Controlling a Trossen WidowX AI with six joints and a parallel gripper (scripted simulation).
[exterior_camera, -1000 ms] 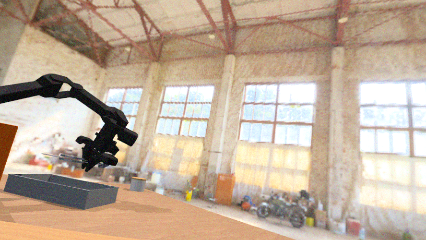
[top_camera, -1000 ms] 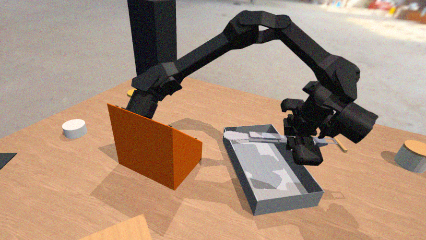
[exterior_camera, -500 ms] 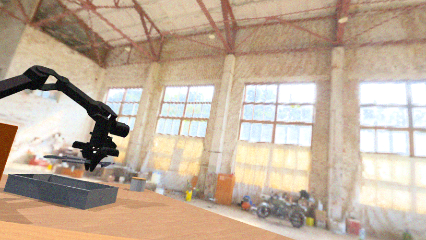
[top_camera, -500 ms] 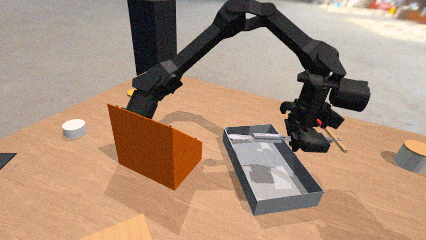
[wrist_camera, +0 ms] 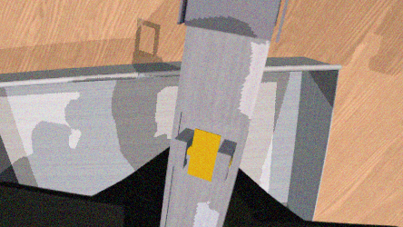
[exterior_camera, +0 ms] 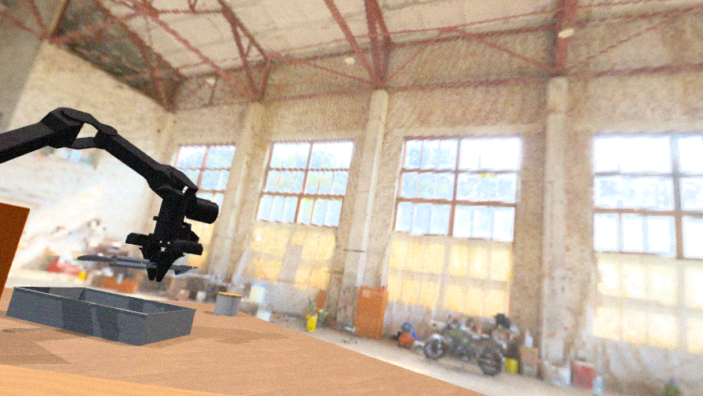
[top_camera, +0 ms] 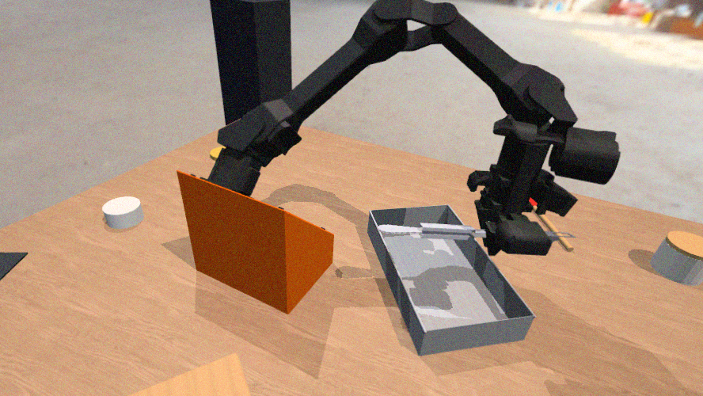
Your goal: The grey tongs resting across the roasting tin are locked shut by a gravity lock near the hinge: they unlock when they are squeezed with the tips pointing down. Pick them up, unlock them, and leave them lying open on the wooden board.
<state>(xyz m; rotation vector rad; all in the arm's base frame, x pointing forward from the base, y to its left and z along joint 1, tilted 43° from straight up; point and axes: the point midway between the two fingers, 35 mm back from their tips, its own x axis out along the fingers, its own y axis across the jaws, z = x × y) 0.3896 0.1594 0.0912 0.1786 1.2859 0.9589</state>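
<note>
My gripper tip is now 40 mm below the yellow lock piece, 20 mm short of it and 10 mm to the right of it. From my gripper tip the other things lie so: grey roasting tin: 80 mm below, 80 mm behind; then red-headed spatula: 340 mm to the left, 100 mm below, 70 mm ahead; then wooden board: 510 mm to the right, 180 mm behind, 100 mm below.
</note>
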